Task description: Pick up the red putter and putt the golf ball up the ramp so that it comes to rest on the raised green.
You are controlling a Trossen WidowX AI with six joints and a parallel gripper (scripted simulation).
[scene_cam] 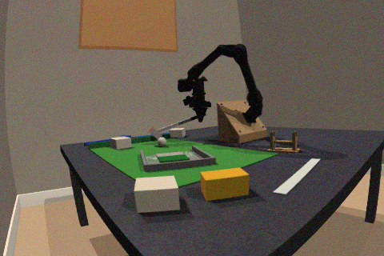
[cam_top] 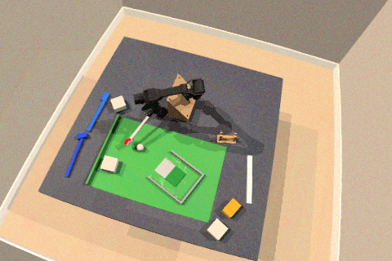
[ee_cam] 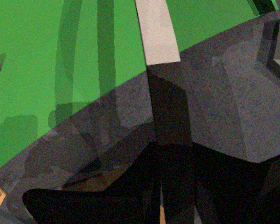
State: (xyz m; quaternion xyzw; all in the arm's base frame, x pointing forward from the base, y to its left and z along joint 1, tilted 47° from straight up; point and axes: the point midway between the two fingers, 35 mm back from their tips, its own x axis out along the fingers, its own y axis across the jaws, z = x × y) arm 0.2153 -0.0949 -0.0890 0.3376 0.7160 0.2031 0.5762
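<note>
Right now the red putter is 120 mm ahead of my gripper tip, 30 mm to the right of it and 10 mm below it. The rest, counted from my gripper tip: green mat: 270 mm ahead, 160 mm to the left, 100 mm below; then wooden rack: 70 mm behind, 480 mm to the left, 60 mm below; then white golf ball: 220 mm ahead, 10 mm to the left, 70 mm below.
</note>
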